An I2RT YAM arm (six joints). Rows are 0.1 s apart.
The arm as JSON. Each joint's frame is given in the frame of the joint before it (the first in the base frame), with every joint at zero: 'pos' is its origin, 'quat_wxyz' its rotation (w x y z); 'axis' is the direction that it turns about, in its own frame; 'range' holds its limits. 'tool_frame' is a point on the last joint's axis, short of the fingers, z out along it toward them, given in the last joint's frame.
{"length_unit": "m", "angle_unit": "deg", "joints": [
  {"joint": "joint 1", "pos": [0.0, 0.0, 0.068], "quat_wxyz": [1.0, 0.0, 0.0, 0.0], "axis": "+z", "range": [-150.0, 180.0]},
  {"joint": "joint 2", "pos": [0.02, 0.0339, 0.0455], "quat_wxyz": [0.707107, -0.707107, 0.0, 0.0], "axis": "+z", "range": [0.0, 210.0]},
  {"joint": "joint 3", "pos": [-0.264, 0.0, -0.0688], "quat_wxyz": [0.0, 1.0, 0.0, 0.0], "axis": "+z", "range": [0.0, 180.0]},
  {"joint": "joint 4", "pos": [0.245, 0.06, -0.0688], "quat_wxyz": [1.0, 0.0, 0.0, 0.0], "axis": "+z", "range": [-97.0, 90.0]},
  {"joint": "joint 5", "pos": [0.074, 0.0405, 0.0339], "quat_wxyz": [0.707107, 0.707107, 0.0, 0.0], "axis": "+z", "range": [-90.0, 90.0]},
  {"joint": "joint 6", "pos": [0.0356, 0.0, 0.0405], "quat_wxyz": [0.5, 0.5, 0.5, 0.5], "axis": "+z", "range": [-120.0, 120.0]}
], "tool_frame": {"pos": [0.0, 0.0, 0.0], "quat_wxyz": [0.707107, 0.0, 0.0, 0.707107]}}
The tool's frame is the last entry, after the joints.
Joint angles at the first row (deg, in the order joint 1, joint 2, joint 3, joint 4, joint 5, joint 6):
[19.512, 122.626, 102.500, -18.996, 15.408, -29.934]
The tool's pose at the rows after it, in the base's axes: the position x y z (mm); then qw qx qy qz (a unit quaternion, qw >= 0):
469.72, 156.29, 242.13, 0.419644, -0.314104, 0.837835, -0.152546
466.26, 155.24, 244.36, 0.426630, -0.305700, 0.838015, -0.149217
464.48, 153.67, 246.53, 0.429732, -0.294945, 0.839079, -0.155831
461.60, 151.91, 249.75, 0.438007, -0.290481, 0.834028, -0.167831
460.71, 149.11, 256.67, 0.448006, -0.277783, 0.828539, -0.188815
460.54, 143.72, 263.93, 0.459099, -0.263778, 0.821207, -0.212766
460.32, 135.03, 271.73, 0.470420, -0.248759, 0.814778, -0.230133
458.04, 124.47, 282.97, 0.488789, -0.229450, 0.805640, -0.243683
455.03, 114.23, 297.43, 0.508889, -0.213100, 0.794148, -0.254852
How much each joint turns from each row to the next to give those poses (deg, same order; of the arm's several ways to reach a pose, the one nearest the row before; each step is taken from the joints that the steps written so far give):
[-0.042, -0.741, -0.764, 0.650, -0.411, 1.036]
[0.020, -1.094, -1.436, 1.080, 0.006, 0.916]
[-0.022, -0.641, -0.669, 0.478, 1.170, 0.666]
[0.008, -1.114, -1.460, 1.706, 1.293, -0.574]
[-0.103, -0.875, -0.440, 1.388, 2.497, -0.471]
[-0.423, -0.933, -0.606, 1.918, 2.541, -0.921]
[-0.869, -1.153, -0.782, 1.879, 1.542, -0.716]
[-1.055, -1.879, -1.369, 2.664, 1.061, -0.475]
[-1.051, -2.003, -0.877, 2.331, 0.550, -0.737]

